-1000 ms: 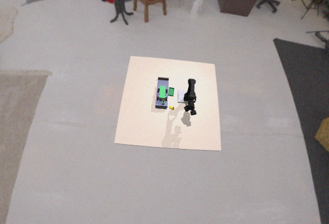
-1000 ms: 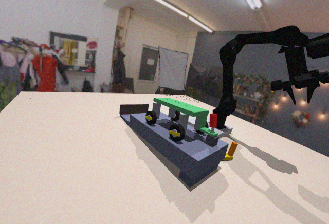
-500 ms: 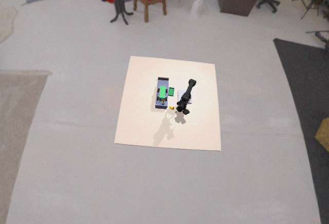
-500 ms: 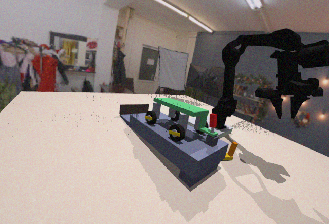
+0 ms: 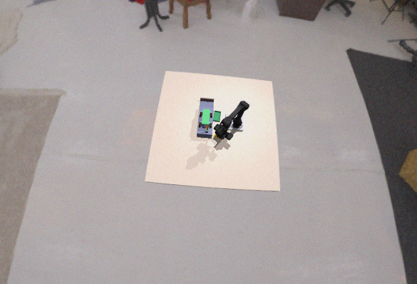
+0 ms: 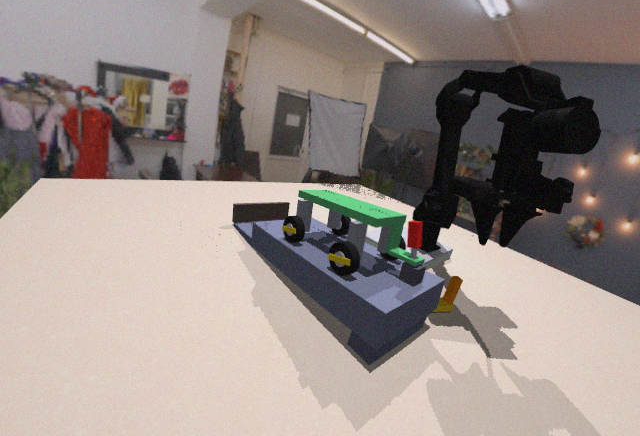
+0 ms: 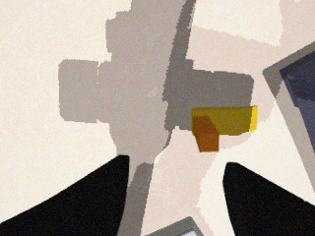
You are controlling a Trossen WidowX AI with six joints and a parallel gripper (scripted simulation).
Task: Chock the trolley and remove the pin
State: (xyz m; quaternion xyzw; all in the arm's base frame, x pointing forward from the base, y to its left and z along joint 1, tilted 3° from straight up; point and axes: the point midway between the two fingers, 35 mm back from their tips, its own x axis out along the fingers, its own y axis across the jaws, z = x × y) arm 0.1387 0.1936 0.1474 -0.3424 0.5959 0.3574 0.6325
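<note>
Right now the yellow chock is 40 mm ahead of my gripper tip, 40 mm to the right of it and 120 mm below it. Also, from my gripper tip: green-decked trolley 180 mm ahead, 160 mm to the right, 30 mm below; red-headed stop pin 150 mm ahead, 50 mm to the right, 10 mm below; blue-grey ramp 180 mm ahead, 170 mm to the right, 90 mm below.
</note>
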